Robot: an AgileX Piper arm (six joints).
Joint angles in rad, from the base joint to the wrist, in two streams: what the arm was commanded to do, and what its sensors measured. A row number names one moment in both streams.
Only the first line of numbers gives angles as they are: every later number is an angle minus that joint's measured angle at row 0.
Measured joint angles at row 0: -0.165, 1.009, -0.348, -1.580, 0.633, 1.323
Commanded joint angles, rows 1 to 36: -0.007, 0.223, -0.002, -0.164, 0.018, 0.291; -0.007, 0.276, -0.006, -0.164, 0.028, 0.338; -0.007, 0.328, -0.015, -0.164, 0.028, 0.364; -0.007, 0.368, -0.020, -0.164, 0.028, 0.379; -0.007, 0.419, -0.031, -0.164, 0.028, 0.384; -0.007, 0.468, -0.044, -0.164, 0.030, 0.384; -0.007, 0.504, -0.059, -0.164, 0.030, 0.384; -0.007, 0.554, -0.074, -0.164, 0.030, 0.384; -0.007, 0.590, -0.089, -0.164, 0.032, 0.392; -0.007, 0.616, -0.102, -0.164, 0.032, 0.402; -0.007, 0.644, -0.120, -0.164, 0.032, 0.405; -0.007, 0.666, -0.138, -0.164, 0.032, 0.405; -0.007, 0.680, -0.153, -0.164, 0.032, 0.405; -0.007, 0.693, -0.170, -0.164, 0.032, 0.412; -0.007, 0.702, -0.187, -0.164, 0.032, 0.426; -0.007, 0.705, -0.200, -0.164, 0.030, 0.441; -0.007, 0.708, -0.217, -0.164, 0.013, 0.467; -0.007, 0.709, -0.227, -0.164, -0.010, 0.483; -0.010, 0.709, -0.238, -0.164, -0.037, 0.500; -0.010, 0.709, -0.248, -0.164, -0.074, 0.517; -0.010, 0.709, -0.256, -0.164, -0.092, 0.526; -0.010, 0.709, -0.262, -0.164, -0.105, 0.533; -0.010, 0.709, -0.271, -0.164, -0.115, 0.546; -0.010, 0.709, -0.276, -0.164, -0.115, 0.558; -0.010, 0.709, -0.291, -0.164, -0.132, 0.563; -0.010, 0.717, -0.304, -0.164, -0.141, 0.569; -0.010, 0.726, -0.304, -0.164, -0.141, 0.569; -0.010, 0.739, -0.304, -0.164, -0.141, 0.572; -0.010, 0.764, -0.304, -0.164, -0.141, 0.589; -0.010, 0.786, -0.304, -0.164, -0.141, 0.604; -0.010, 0.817, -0.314, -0.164, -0.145, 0.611; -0.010, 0.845, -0.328, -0.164, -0.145, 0.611; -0.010, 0.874, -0.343, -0.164, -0.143, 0.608; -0.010, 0.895, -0.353, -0.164, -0.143, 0.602; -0.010, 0.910, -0.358, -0.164, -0.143, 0.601; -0.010, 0.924, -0.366, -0.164, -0.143, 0.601
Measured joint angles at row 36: -0.003, 0.877, -0.341, -0.160, -0.139, 0.600
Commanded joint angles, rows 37 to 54: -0.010, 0.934, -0.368, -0.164, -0.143, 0.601; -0.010, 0.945, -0.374, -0.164, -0.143, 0.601; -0.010, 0.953, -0.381, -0.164, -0.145, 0.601; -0.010, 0.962, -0.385, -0.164, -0.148, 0.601; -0.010, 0.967, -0.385, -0.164, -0.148, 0.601; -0.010, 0.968, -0.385, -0.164, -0.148, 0.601; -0.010, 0.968, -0.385, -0.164, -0.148, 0.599; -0.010, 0.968, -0.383, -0.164, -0.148, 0.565; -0.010, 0.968, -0.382, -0.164, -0.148, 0.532; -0.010, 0.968, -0.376, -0.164, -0.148, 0.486; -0.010, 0.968, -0.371, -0.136, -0.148, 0.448; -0.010, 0.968, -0.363, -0.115, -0.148, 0.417; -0.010, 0.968, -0.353, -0.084, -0.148, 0.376; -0.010, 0.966, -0.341, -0.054, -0.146, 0.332; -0.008, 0.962, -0.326, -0.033, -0.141, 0.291; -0.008, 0.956, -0.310, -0.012, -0.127, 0.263; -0.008, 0.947, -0.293, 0.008, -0.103, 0.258; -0.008, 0.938, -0.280, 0.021, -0.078, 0.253
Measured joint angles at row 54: -0.003, 0.940, -0.349, -0.098, -0.060, 0.326
